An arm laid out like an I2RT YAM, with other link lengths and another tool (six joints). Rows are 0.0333 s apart.
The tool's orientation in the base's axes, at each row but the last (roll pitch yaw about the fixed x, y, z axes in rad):
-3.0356 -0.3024 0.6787
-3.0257 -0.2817 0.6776
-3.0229 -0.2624 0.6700
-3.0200 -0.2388 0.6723
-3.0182 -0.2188 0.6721
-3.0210 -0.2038 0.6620
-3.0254 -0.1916 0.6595
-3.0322 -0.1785 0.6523
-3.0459 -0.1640 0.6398
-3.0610 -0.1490 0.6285
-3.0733 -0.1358 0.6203
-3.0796 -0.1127 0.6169
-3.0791 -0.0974 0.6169
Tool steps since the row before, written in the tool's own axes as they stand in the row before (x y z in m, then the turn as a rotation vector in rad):
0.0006 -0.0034 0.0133 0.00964 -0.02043 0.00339
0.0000 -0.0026 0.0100 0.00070 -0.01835 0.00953
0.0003 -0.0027 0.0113 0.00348 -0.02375 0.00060
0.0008 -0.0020 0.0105 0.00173 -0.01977 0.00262
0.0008 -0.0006 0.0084 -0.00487 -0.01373 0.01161
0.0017 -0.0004 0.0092 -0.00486 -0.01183 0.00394
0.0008 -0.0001 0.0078 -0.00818 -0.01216 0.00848
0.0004 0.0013 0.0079 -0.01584 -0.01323 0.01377
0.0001 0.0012 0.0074 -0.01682 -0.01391 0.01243
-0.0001 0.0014 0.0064 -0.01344 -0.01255 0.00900
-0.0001 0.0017 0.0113 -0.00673 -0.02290 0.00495
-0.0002 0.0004 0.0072 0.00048 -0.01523 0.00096
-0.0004 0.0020 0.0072 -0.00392 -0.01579 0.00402
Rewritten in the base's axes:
0.0004 0.0065 -0.0121 -0.00554 0.02210 0.00172
-0.0003 0.0046 -0.0093 -0.01000 0.01676 -0.00686
-0.0001 0.0051 -0.0104 -0.01251 0.02027 0.00304
0.0005 0.0045 -0.0097 -0.01107 0.01668 0.00021
0.0010 0.0029 -0.0079 -0.01142 0.01015 -0.01065
0.0018 0.0033 -0.0086 -0.01087 0.00702 -0.00342
0.0012 0.0022 -0.0074 -0.01329 0.00622 -0.00844
0.0017 0.0008 -0.0078 -0.01956 0.00350 -0.01486
0.0013 0.0004 -0.0074 -0.02084 0.00323 -0.01364
0.0012 -0.0002 -0.0064 -0.01758 0.00359 -0.00987
0.0017 0.0001 -0.0113 -0.01853 0.01525 -0.00426
0.0005 0.0004 -0.0072 -0.00844 0.01272 0.00004
0.0011 -0.0011 -0.0073 -0.01220 0.01097 -0.00339

